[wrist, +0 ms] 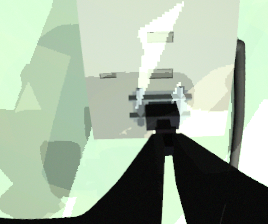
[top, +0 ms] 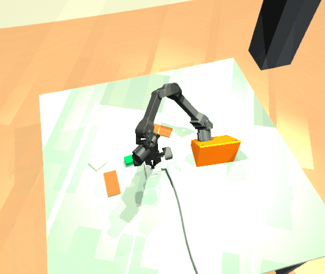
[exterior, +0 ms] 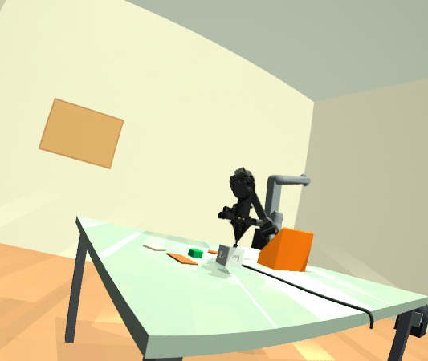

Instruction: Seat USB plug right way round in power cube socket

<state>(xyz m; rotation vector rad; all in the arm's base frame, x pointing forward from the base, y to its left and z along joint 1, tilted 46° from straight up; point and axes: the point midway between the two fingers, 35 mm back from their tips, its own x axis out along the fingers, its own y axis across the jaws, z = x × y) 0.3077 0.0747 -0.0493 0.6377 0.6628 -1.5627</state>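
Right now the black USB plug is 20 mm below my gripper tip. Round my gripper tip: orange card (220 mm ahead, 10 mm to the right, 100 mm below); then green block (100 mm ahead, 120 mm to the right, 90 mm below); then pale card (270 mm ahead, 150 mm to the right, 100 mm below).
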